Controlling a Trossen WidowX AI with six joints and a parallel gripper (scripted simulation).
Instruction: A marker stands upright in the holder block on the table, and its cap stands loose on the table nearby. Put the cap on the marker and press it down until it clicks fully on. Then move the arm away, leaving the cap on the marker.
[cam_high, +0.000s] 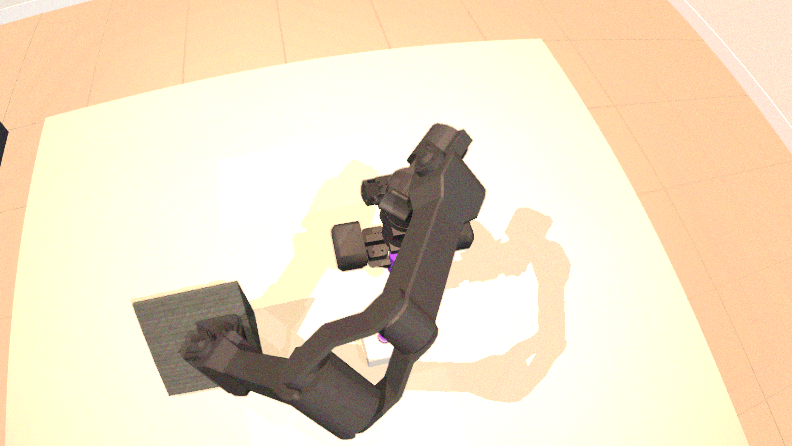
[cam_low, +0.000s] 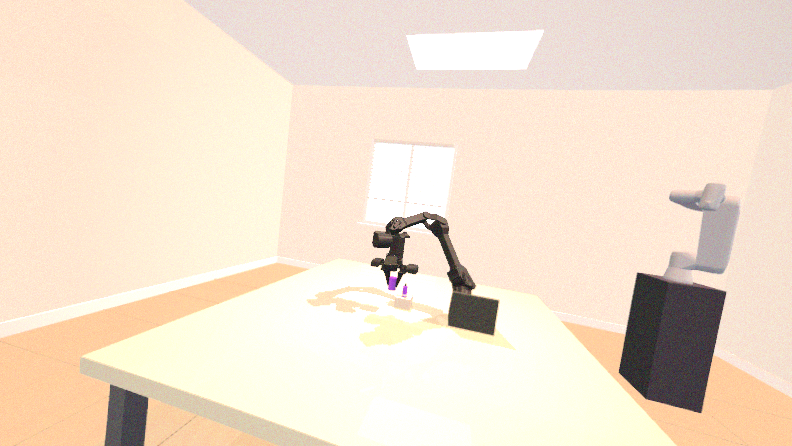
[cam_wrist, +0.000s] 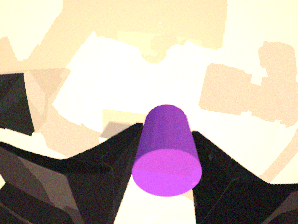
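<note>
Right now the holder block is 40 mm behind my gripper tip, 90 mm to the right of it and 80 mm below it. Also, from my gripper tip: marker cap (10 mm above).
</note>
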